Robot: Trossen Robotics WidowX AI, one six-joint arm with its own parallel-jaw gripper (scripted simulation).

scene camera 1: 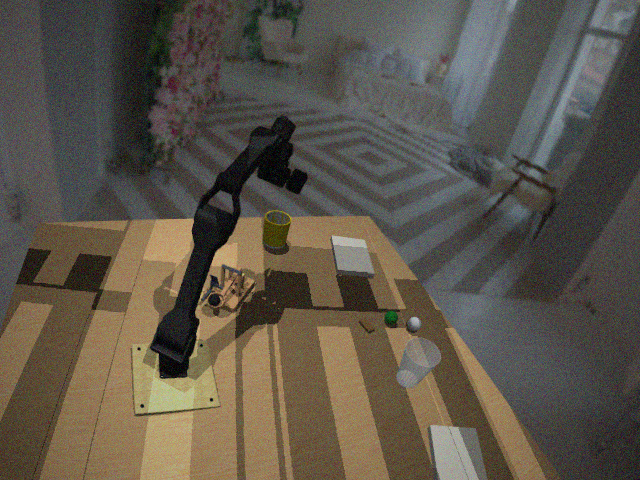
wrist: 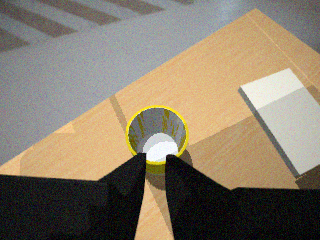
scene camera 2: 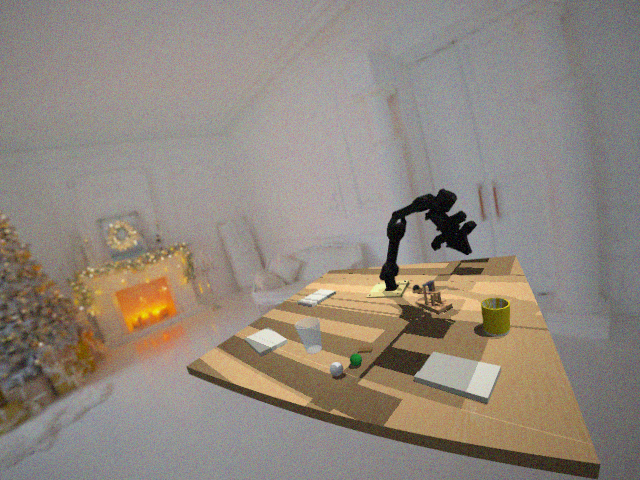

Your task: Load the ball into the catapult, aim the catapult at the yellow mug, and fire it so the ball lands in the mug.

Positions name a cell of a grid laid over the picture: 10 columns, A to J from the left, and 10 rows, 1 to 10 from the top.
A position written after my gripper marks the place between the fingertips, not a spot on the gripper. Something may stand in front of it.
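I see my gripper (scene camera 2: H6), and scene camera 1 gives me my gripper (scene camera 1: E4) as well, while the wrist view has my gripper (wrist: E7). There is a yellow mug (scene camera 2: H7), and in scene camera 1 I find the yellow mug (scene camera 1: E5) too. A clear cup (scene camera 1: G8) is here, which scene camera 2 also shows, as the clear cup (scene camera 2: E7). In the wrist view the clear cup is out of frame.
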